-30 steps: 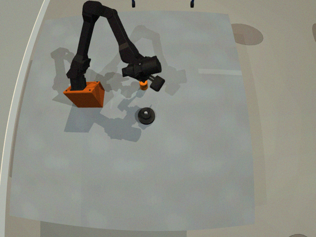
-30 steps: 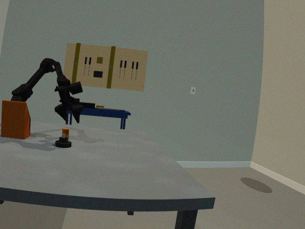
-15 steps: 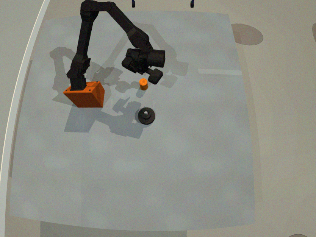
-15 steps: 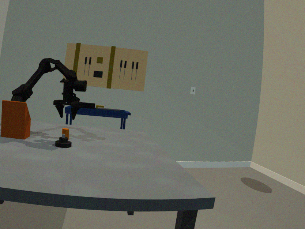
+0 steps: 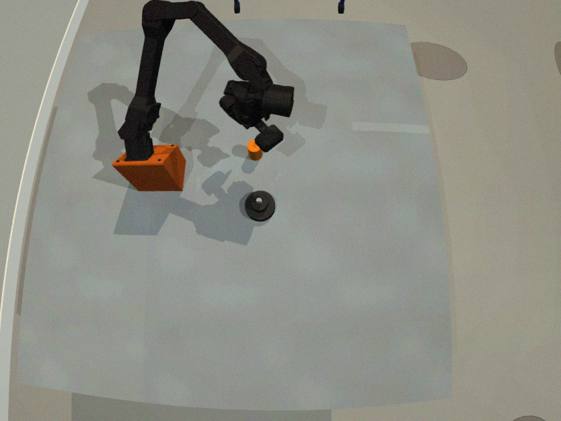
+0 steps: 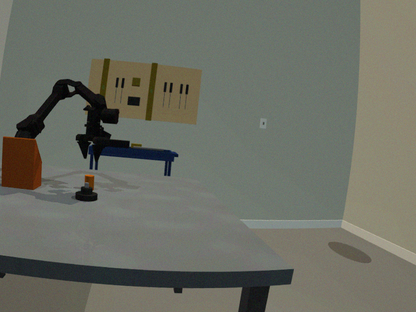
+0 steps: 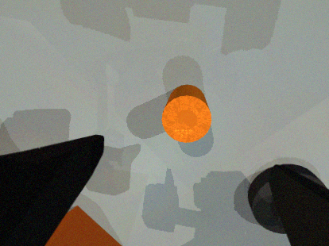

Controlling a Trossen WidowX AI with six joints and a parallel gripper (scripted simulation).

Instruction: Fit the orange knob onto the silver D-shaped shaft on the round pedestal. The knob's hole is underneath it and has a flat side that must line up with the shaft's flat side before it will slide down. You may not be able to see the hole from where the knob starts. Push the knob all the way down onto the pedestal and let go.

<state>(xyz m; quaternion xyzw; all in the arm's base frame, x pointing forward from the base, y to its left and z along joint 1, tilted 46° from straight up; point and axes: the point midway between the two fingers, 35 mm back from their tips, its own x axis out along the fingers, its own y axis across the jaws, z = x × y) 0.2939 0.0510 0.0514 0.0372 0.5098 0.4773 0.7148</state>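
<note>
Right now my gripper tip is 80 mm above the orange knob. Also, from my gripper tip: round pedestal (160 mm to the right, 90 mm below, 10 mm ahead).
</note>
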